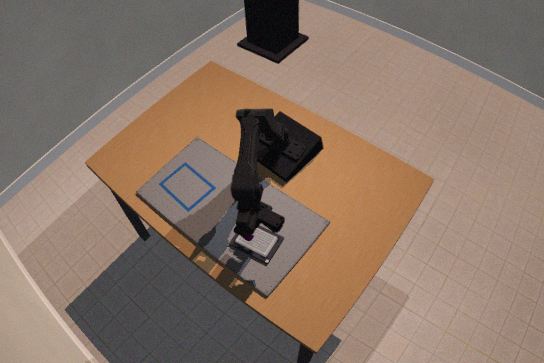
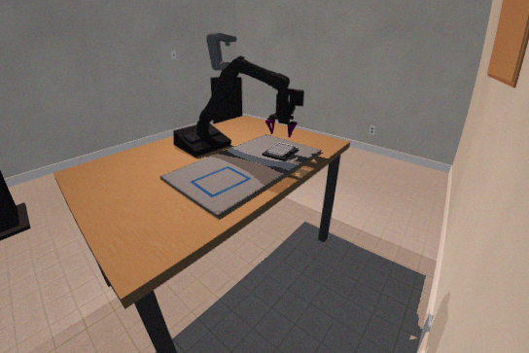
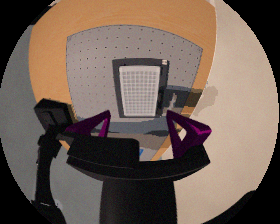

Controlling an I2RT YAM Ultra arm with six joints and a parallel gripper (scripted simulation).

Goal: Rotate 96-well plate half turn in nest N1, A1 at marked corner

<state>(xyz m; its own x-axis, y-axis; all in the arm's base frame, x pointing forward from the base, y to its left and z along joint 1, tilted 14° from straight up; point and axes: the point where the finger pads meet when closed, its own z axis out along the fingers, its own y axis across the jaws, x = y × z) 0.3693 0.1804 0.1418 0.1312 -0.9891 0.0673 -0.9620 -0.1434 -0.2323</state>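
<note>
Right now the white 96-well plate is 80 mm below my hand. The rest, counted from my hand: white A1 label (40 mm ahead, 90 mm to the left, 90 mm below); then dark plate nest N1 (90 mm below).
</note>
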